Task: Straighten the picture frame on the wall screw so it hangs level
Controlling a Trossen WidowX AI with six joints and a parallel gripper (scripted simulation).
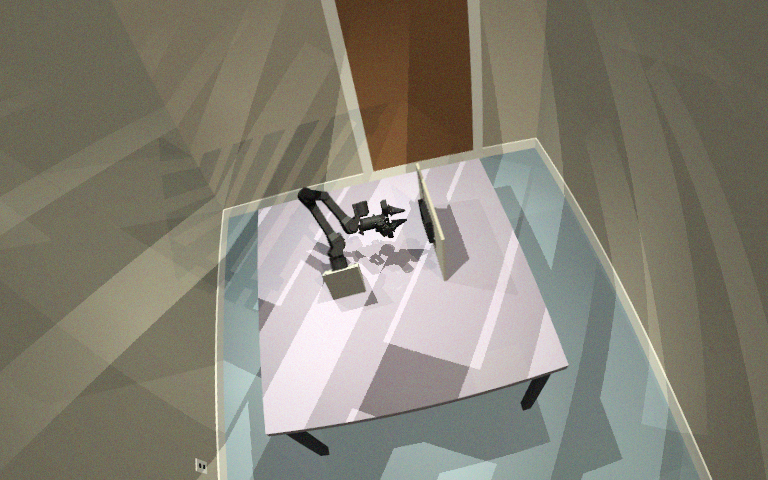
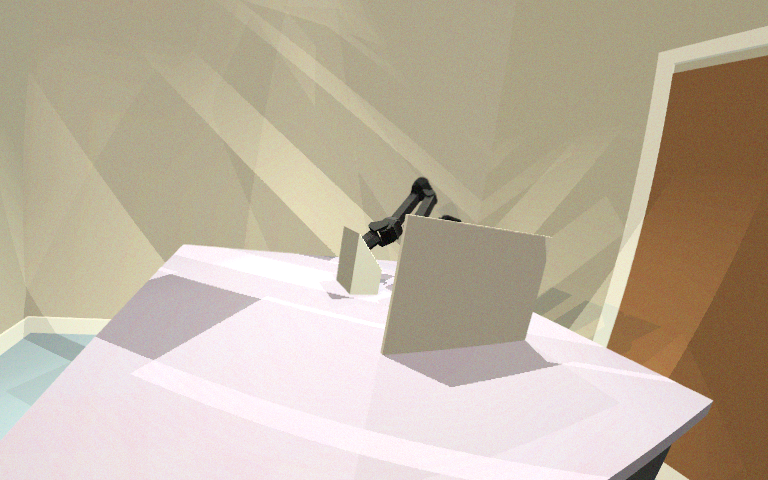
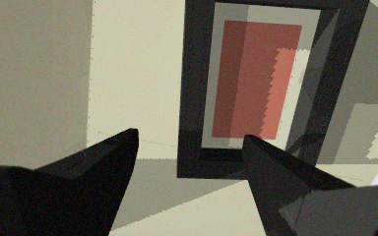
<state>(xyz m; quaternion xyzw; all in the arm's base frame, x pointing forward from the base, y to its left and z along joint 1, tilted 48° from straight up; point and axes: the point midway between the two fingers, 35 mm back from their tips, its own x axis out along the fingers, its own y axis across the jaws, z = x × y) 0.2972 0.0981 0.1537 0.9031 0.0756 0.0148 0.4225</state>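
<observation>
The picture frame lies 90 mm ahead of my gripper tip, 50 mm below it and 10 mm to the right of it. Also, from my gripper tip: beige wall panel: 100 mm ahead, 70 mm below, 10 mm to the right.
</observation>
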